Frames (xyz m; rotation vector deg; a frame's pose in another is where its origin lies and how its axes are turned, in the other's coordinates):
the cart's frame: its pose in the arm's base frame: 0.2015 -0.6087 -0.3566 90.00 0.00 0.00
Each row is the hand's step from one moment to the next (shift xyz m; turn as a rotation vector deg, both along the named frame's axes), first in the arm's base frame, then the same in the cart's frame.
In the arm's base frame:
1: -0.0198 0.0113 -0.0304 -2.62 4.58 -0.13
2: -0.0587 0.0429 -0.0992 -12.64 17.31 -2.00
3: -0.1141 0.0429 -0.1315 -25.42 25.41 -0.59
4: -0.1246 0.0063 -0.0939 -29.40 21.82 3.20
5: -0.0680 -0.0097 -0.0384 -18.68 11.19 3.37
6: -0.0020 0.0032 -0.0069 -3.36 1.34 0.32
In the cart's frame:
1: -0.0198 -0.0304 -0.0113 -2.62 -0.13 -4.58
2: -0.0587 -0.0992 -0.0429 -12.64 -2.00 -17.31
3: -0.1141 -0.1315 -0.0429 -25.42 -0.59 -25.41
4: -0.1246 -0.0939 -0.0063 -29.40 3.20 -21.82
5: -0.0680 -0.0384 0.0097 -18.68 3.37 -11.19
6: -0.0020 -0.0069 -0.0032 -3.36 0.32 -1.34

